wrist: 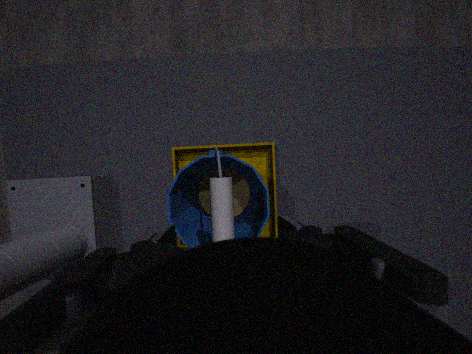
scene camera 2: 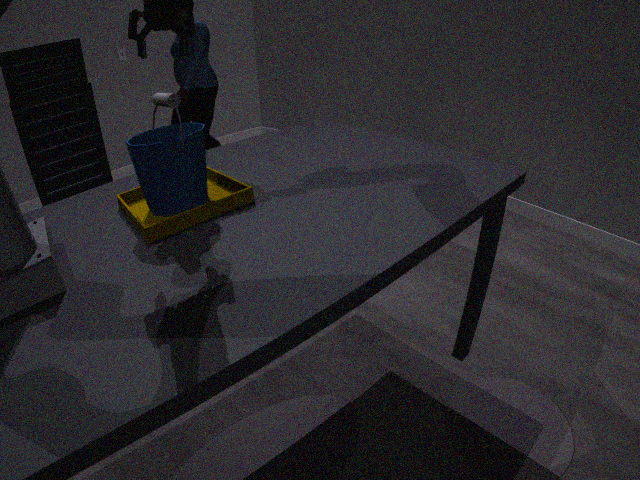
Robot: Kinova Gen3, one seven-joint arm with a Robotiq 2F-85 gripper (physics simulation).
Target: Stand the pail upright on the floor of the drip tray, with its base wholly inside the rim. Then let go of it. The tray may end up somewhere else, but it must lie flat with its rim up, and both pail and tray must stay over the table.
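Places are measured from the arm's base along level axes (x ahead, y left, z up), in metres.
Pixels of known places: gripper, fingertip midpoint: (wrist: 227,232) (scene camera 2: 163,57); arm's base, link origin: (wrist: 70,243) (scene camera 2: 15,256).
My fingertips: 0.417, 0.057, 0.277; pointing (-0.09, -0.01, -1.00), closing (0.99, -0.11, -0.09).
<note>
Ahead of a thing's pixels: the offset from my fingertips to its top centre, as dx, dy, dz. "spot": to the spot under its first point. Level surfaces: height alone.
The blue pail @(spot: -0.067, -0.079, -0.244) (scene camera 2: 170,175) (wrist: 187,222) stands upright in the yellow drip tray (scene camera 2: 228,204) (wrist: 274,190). Its base appears to be inside the rim, close to the tray's near long wall in the scene view; that wall may hide its lowest edge. The tray lies flat on the table, rim up. The pail's bail is raised, with its white grip @(-0.013, -0.009, -0.080) (scene camera 2: 165,99) (wrist: 222,207) above the pail's mouth. My gripper (scene camera 2: 164,52) (wrist: 227,232) is open and empty, high above the grip and apart from it. In the scene view its right finger blends into the dark figure behind.
The grey table @(dz -0.345) (scene camera 2: 310,232) has a dark front edge. A white mounting plate (scene camera 2: 39,240) (wrist: 50,200) is at the left, beside the tray. A person (scene camera 2: 193,67) stands beyond the table in the scene view, and a dark louvred panel (scene camera 2: 56,118) is at the wall.
</note>
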